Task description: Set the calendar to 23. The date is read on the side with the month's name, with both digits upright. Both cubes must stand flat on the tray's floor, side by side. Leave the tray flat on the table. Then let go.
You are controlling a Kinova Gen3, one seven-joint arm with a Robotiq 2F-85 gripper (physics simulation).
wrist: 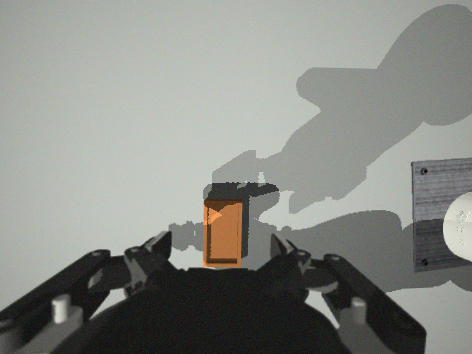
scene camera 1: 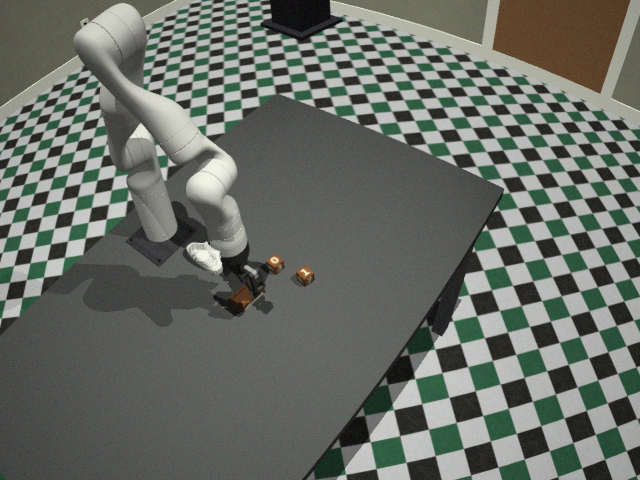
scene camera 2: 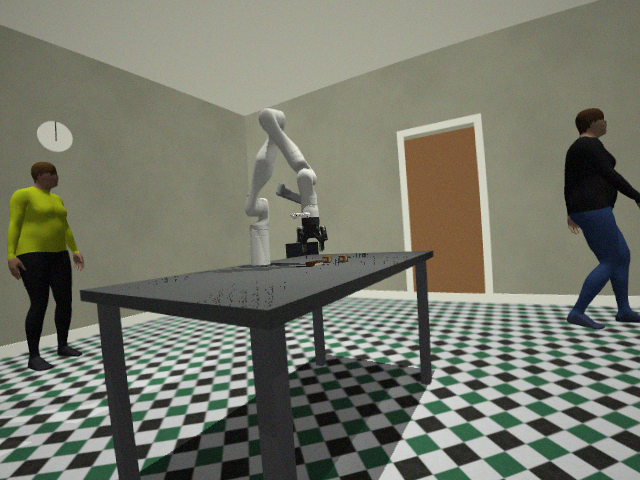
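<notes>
The orange-brown tray (scene camera 1: 240, 299) (scene camera 2: 313, 264) (wrist: 227, 240) lies on the table, its open side up and its floor bare in the wrist view. My gripper (scene camera 1: 254, 285) (scene camera 2: 316, 247) (wrist: 221, 243) is open and empty above the tray, with its fingertips out to either side of it in the wrist view. One cube (scene camera 1: 275, 264) (scene camera 2: 326, 259) stands on the table beside the tray, a 0 on top. The other cube (scene camera 1: 305, 275) (scene camera 2: 343, 258) stands farther out, a 1 on top. Both cubes are outside the tray. The month's name is not readable.
The arm's base plate (scene camera 1: 159, 254) (wrist: 425, 200) is bolted to the dark table (scene camera 1: 361, 206) (scene camera 2: 232, 289), behind the tray. The table's long edge runs beyond the cubes. Two people, one in yellow (scene camera 2: 41, 219) and one in black (scene camera 2: 589, 175), stand away from the table.
</notes>
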